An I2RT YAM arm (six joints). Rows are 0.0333 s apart.
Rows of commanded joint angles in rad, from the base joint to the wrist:
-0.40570 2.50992 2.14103 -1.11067 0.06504 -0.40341
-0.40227 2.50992 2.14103 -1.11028 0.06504 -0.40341
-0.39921 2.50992 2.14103 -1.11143 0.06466 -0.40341
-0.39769 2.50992 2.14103 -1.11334 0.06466 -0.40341
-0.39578 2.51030 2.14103 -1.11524 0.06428 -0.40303
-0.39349 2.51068 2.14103 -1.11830 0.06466 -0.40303
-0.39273 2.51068 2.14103 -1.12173 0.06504 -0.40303
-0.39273 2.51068 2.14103 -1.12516 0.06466 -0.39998
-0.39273 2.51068 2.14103 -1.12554 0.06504 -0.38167
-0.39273 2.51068 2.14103 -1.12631 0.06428 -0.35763
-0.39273 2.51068 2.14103 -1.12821 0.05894 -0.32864
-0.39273 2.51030 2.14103 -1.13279 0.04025 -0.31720
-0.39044 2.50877 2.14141 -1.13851 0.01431 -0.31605
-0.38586 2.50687 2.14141 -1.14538 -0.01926 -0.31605
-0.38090 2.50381 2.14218 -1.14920 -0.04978 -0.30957
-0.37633 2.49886 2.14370 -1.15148 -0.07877 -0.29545
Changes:
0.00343 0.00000 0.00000 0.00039 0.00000 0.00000
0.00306 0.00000 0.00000 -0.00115 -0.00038 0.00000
0.00152 0.00000 0.00000 -0.00191 0.00000 0.00000
0.00191 0.00038 0.00000 -0.00190 -0.00038 0.00038
0.00229 0.00038 0.00000 -0.00306 0.00038 0.00000
0.00076 0.00000 0.00000 -0.00343 0.00038 0.00000
0.00000 0.00000 0.00000 -0.00343 -0.00038 0.00305
0.00000 0.00000 0.00000 -0.00038 0.00038 0.01831
0.00000 0.00000 0.00000 -0.00077 -0.00076 0.02404
0.00000 0.00000 0.00000 -0.00190 -0.00534 0.02899
0.00000 -0.00038 0.00000 -0.00458 -0.01869 0.01144
0.00229 -0.00153 0.00038 -0.00572 -0.02594 0.00115
0.00458 -0.00190 0.00000 -0.00687 -0.03357 0.00000
0.00496 -0.00306 0.00077 -0.00382 -0.03052 0.00648
0.00457 -0.00495 0.00152 -0.00228 -0.02899 0.01412

